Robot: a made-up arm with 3 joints. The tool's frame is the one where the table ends. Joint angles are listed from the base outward.
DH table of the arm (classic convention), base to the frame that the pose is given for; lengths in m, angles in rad. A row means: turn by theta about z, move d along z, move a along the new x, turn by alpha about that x. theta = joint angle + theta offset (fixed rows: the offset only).
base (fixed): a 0  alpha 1.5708  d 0.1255  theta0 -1.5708
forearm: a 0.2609  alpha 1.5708  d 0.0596  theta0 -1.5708
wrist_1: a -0.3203  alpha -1.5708  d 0.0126  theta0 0
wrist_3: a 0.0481  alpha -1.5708  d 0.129  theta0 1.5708
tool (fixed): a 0  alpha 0  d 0.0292  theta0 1.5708
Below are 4 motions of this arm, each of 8 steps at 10 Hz.
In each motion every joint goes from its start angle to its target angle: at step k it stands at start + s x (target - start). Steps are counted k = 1, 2, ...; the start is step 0. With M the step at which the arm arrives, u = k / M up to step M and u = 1 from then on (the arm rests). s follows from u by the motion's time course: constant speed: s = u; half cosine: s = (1 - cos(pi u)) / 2; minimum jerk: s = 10 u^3 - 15 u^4 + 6 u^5.
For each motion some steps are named. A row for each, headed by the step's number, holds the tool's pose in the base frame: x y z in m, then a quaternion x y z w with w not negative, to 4 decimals.
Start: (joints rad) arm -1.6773 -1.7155 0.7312
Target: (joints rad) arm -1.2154 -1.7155 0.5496
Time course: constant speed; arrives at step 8
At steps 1, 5, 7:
1: -0.4109 0.4422 0.1422 0.2878 -0.2993 -0.6947 0.5874
5: -0.4091 0.4331 0.0358 0.2459 -0.4067 -0.6378 0.6061
7: -0.4080 0.4191 -0.0156 0.2246 -0.4566 -0.6030 0.6144

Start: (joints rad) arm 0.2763 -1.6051 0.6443
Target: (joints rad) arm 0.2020 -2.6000 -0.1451
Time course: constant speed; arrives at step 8
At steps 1, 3, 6, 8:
1: -0.4048 -0.1308 -0.3019 -0.2564 -0.7535 -0.1057 0.5960
3: -0.3428 -0.1507 -0.3765 -0.1615 -0.8345 -0.0417 0.5252
6: -0.2189 -0.1644 -0.4528 -0.0524 -0.9197 0.0776 0.3814
8: -0.1255 -0.1629 -0.4747 -0.0076 -0.9491 0.1664 0.2674

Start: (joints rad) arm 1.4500 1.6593 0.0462
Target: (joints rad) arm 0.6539 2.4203 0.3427
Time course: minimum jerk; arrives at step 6
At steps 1, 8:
1: 0.3051 -0.1764 0.1332 -0.4481 0.5795 -0.4710 0.4915
8: 0.2776 -0.2913 -0.2170 -0.1686 0.9244 -0.1450 0.3100

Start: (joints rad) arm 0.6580 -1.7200 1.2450
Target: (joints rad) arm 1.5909 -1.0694 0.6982
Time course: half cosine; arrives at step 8
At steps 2, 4, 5, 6, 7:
2: -0.4281 -0.2782 -0.1763 -0.5711 -0.7135 -0.1336 0.3832
4: -0.4529 -0.2863 -0.0221 -0.6642 -0.6403 0.0490 0.3827
5: -0.4568 -0.2621 0.0497 -0.7119 -0.5792 0.1283 0.3759
6: -0.4549 -0.2299 0.0998 -0.7504 -0.5189 0.1824 0.3667
7: -0.4511 -0.2040 0.1267 -0.7750 -0.4754 0.2113 0.3588

